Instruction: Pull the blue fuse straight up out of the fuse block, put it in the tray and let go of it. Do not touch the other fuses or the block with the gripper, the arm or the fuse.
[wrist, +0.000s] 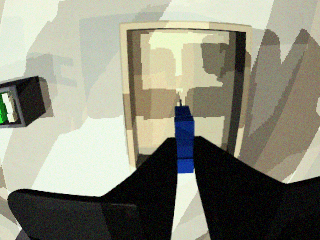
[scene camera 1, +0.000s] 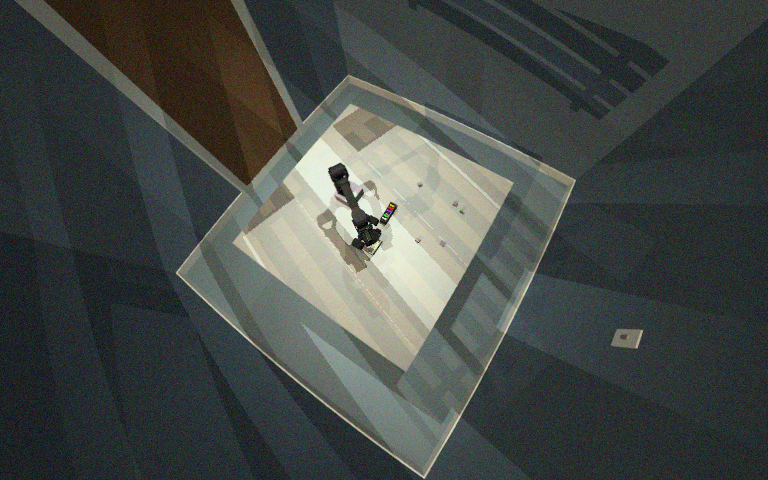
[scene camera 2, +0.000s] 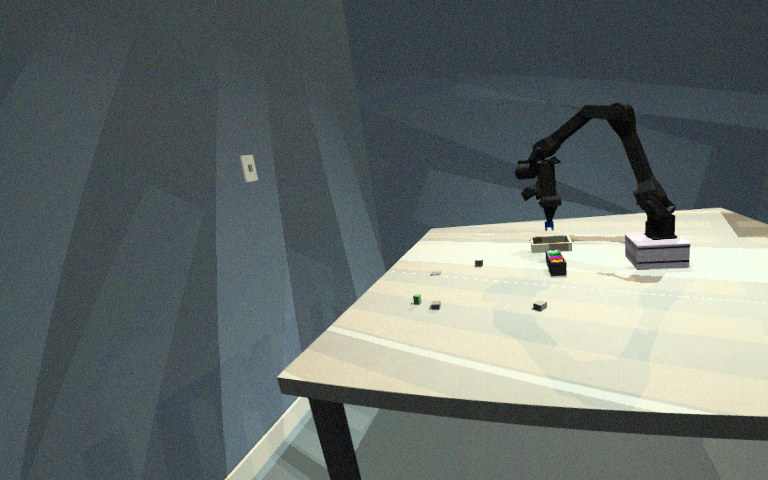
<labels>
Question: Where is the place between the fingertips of my gripper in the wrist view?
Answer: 184,145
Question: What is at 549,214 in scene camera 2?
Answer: My gripper.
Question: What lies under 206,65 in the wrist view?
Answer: A tray.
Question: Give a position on a blue fuse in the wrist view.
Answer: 184,124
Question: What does my gripper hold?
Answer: A blue fuse.
</labels>
